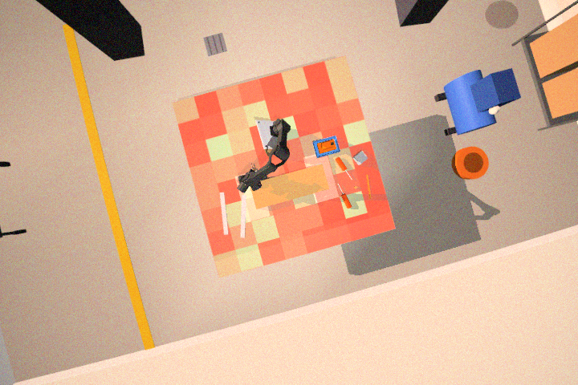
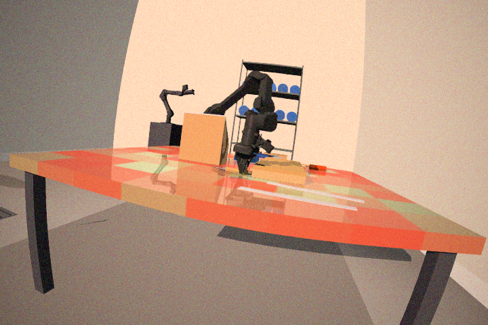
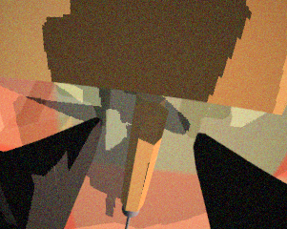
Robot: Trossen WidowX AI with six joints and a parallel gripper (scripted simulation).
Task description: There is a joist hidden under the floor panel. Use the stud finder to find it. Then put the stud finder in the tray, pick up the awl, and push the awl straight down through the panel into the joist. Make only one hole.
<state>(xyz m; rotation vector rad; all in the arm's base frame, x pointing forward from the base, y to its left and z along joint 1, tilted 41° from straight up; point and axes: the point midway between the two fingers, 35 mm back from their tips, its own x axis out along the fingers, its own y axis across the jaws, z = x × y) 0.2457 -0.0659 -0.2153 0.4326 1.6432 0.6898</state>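
Now: gripper tip 6 cm past the awl. The rest, counted from my gripper tip: blue tray (53 cm to the left, 14 cm behind, 1 cm above); orange stud finder (55 cm to the left, 14 cm behind, 5 cm above); grey block (76 cm to the left, 2 cm behind, 1 cm above).
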